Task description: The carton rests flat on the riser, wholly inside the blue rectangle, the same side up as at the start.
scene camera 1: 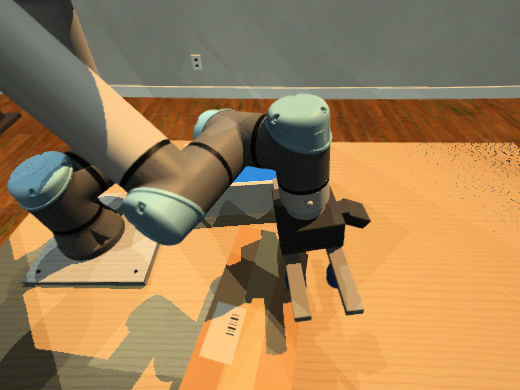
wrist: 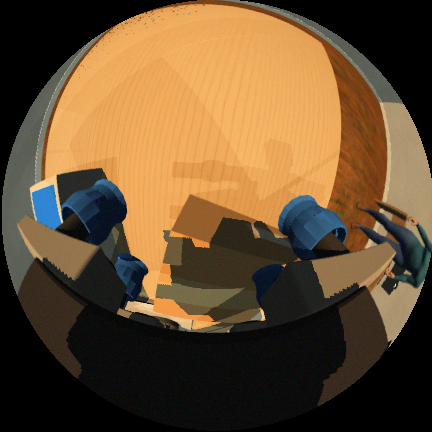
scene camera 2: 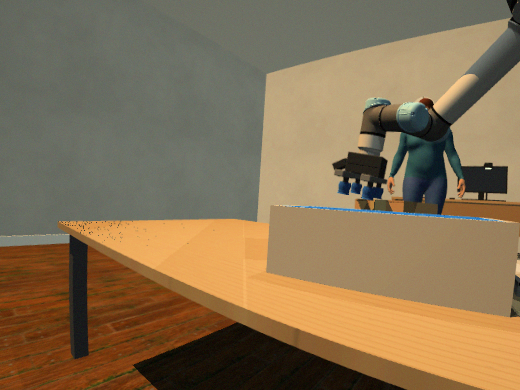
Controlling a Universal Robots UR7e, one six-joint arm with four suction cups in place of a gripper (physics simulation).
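Where they show: hand, tool point: [wrist: 199, 249] [scene camera 2: 360, 195]; arm's base, link origin: [scene camera 1: 94, 234] [wrist: 161, 322].
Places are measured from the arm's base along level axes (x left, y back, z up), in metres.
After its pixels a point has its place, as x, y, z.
The orange-brown carton [scene camera 1: 252, 345] @(-0.318, -0.409, 0.130) [wrist: 200, 270] @(-0.164, -0.491, 0.129) lies on the table in front of the riser, with a white barcode label on its top. Part of it shows behind the riser in scene camera 2. The pale riser [scene camera 1: 245, 202] @(0.057, -0.404, 0.033) [scene camera 2: 390, 255] @(0.257, -0.380, 0.042) stands at the back of the table. Its blue rectangle [scene camera 1: 257, 175] @(0.092, -0.440, 0.102) [wrist: 46, 206] @(0.129, -0.538, 0.102) is partly hidden by the arm in scene camera 1. My gripper [scene camera 1: 314, 277] [scene camera 2: 360, 190] [wrist: 202, 245] @(-0.162, -0.524, 0.139) is open, its blue cups pointing down over the carton's end area. No carton hangs from them. The exact gap to the carton cannot be told.
The arm's base plate [scene camera 1: 100, 270] @(-0.106, -0.053, 0.001) is at the left of the table [scene camera 1: 440, 280] @(-0.176, -0.859, -0.019) [scene camera 2: 200, 265] @(0.317, -0.691, -0.018). A person [scene camera 2: 425, 155] [wrist: 410, 250] stands beyond the table, near a desk with a monitor [scene camera 2: 485, 180]. Dark specks lie on the table's far corner.
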